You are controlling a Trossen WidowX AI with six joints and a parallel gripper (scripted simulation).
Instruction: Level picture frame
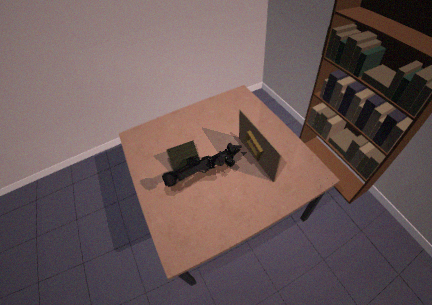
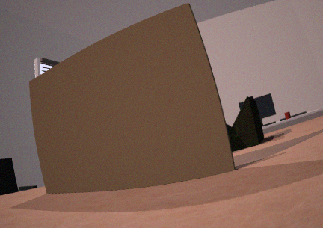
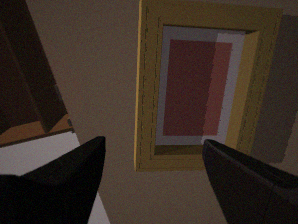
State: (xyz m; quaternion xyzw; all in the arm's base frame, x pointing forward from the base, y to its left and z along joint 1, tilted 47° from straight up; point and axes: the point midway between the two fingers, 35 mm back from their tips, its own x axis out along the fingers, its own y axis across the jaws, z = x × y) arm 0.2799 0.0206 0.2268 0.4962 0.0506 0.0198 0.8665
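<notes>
The picture frame is 12 cm ahead of my gripper tip, 3 cm to the left of it and 5 cm below it. From my gripper tip the other things lie so: wall panel 13 cm ahead, 2 cm to the left, 6 cm below.
</notes>
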